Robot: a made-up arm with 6 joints.
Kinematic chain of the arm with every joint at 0, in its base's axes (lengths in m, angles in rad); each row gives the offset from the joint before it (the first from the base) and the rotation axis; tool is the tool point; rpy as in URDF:
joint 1: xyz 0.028 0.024 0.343 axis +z
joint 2: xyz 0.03 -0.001 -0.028 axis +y
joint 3: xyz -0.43 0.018 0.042 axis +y
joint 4: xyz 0.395 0.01 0.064 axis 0.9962 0 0.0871
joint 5: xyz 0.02 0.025 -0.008 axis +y
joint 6: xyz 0.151 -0.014 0.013 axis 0.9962 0 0.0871
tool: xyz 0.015 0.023 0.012 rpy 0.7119 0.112 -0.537
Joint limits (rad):
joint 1: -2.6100..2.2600
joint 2: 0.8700..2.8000
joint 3: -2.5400..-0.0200
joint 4: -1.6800..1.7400
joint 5: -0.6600..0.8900
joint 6: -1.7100..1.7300
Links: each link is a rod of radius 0.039 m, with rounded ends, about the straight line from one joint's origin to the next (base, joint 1, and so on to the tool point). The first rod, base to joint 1, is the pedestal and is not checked.
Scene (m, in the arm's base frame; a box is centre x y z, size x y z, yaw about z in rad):
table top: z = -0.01
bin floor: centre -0.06 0.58 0 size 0.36 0.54 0.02 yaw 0.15
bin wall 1: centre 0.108 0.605 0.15 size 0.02 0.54 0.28 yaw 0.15
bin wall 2: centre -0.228 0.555 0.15 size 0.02 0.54 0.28 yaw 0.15
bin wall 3: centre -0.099 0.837 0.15 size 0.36 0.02 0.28 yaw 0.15
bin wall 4: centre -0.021 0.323 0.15 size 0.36 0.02 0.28 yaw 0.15
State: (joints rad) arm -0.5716 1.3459 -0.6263 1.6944 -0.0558 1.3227
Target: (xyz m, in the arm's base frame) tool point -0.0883 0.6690 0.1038
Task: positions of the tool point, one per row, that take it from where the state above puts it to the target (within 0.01 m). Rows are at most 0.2 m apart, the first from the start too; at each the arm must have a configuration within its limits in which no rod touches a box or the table.
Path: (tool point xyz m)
1: 0.5008 -0.1080 0.4282
2: 0.5437 0.0346 0.4311
3: 0.5424 0.1899 0.4334
4: 0.4935 0.3437 0.4349
5: 0.3982 0.4813 0.4357
6: 0.2623 0.5887 0.4357
7: 0.0957 0.6542 0.4351
8: -0.0883 0.6690 0.4337
9: -0.0894 0.6906 0.2704
10: -0.0883 0.6690 0.1038

